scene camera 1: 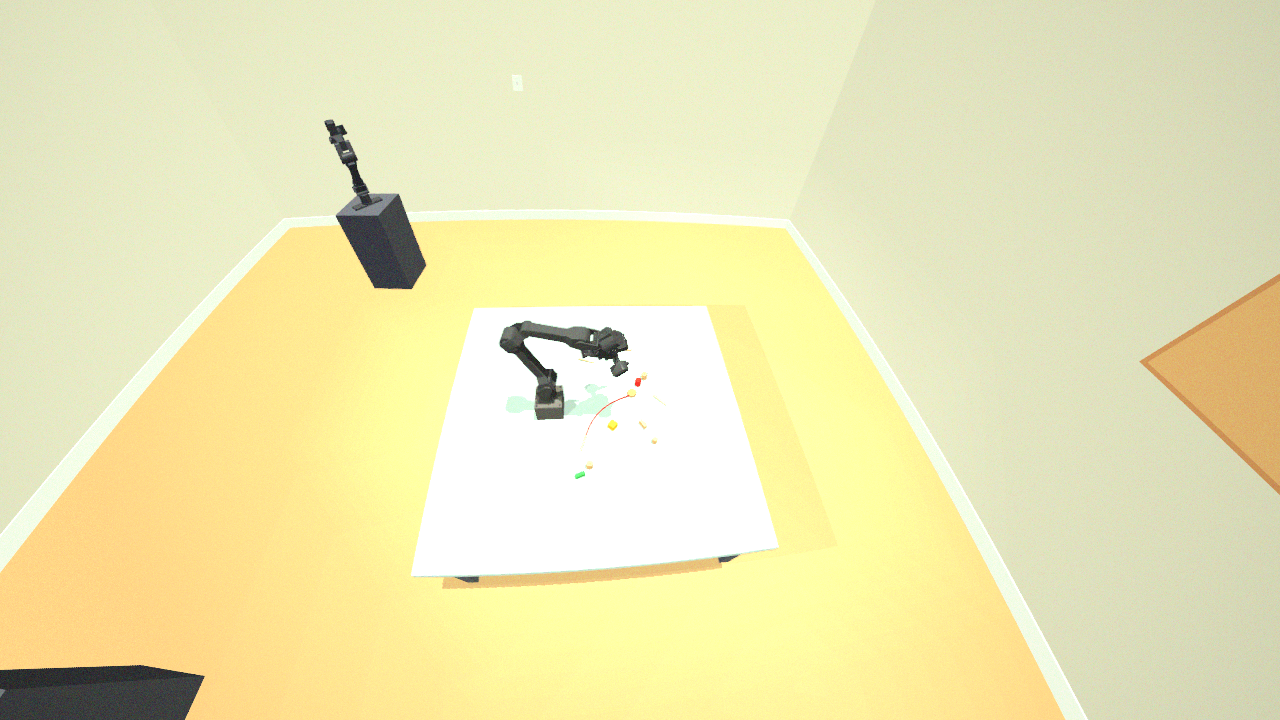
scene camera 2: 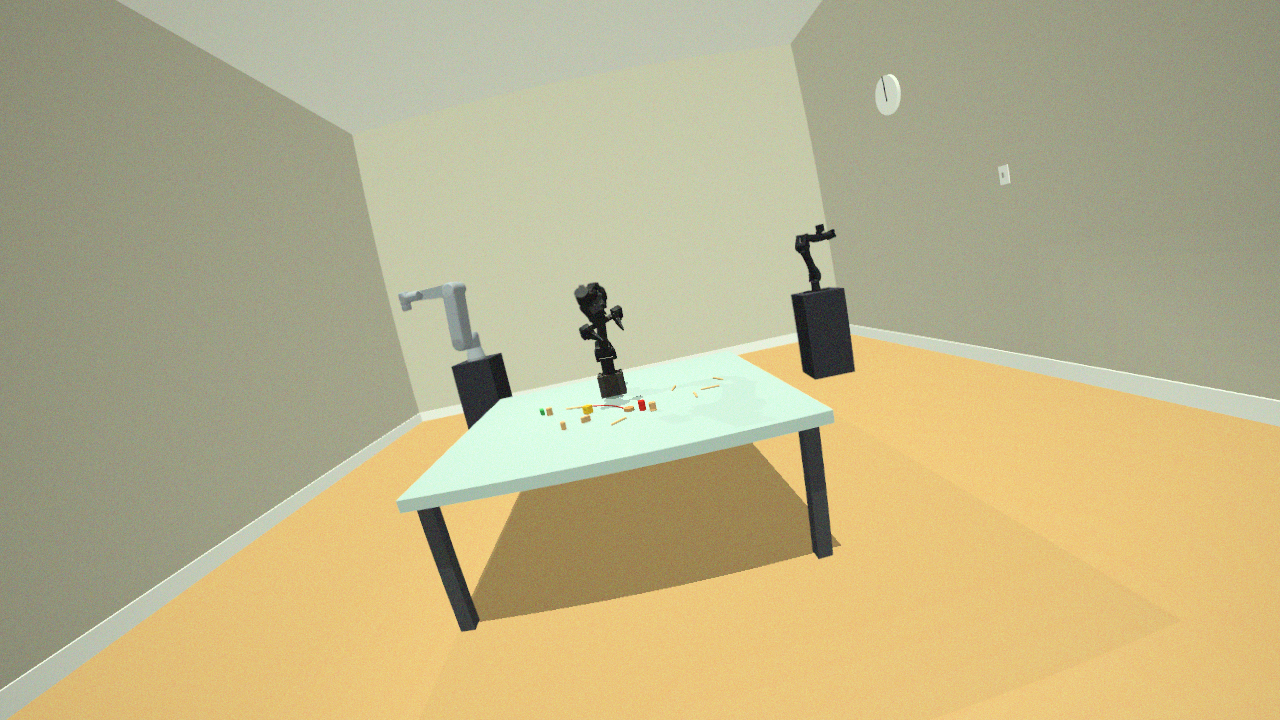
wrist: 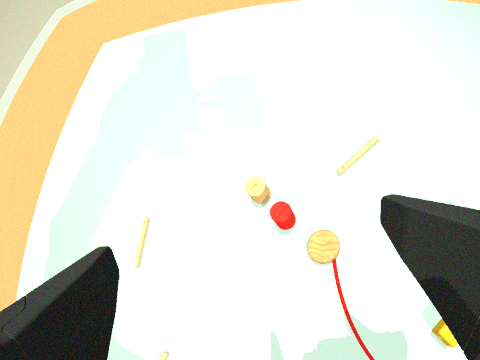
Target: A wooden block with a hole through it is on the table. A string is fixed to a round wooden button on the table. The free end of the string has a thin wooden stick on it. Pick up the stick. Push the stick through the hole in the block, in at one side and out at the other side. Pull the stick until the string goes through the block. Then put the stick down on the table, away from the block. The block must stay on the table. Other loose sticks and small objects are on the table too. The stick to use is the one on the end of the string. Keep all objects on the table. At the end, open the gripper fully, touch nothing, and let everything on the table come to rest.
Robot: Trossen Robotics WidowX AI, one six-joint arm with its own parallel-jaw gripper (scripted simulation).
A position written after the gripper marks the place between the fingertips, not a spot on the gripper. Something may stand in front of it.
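A round wooden button (wrist: 322, 246) is part of the scene. The gripper (scene camera 2: 613, 335), which can also be seen in the wrist view (wrist: 251, 237), is open and holds nothing.
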